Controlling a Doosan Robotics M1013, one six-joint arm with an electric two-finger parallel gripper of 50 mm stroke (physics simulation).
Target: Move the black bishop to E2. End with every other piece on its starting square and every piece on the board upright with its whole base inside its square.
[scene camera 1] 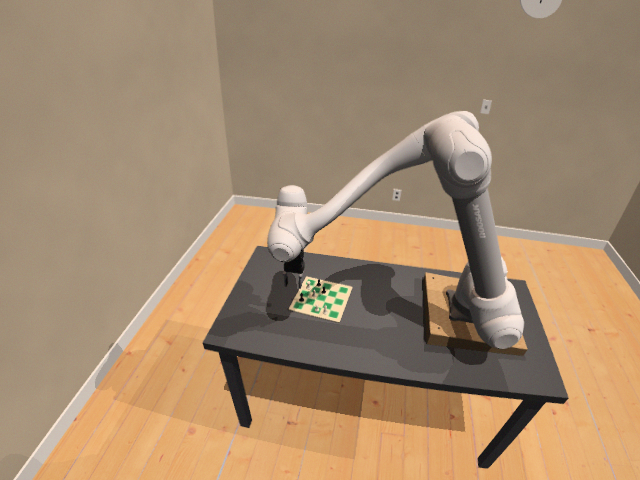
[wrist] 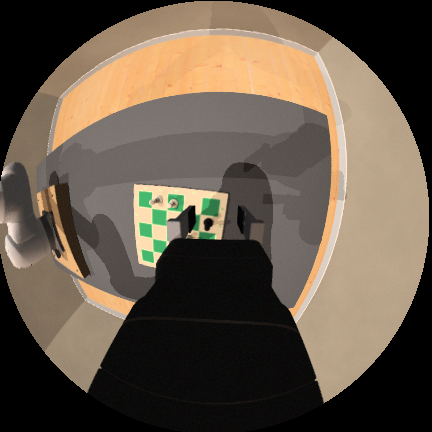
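I can see a chessboard point(scene camera 1: 336, 297), and I see it again at point(wrist: 151, 238), which is the same spot on the chessboard.
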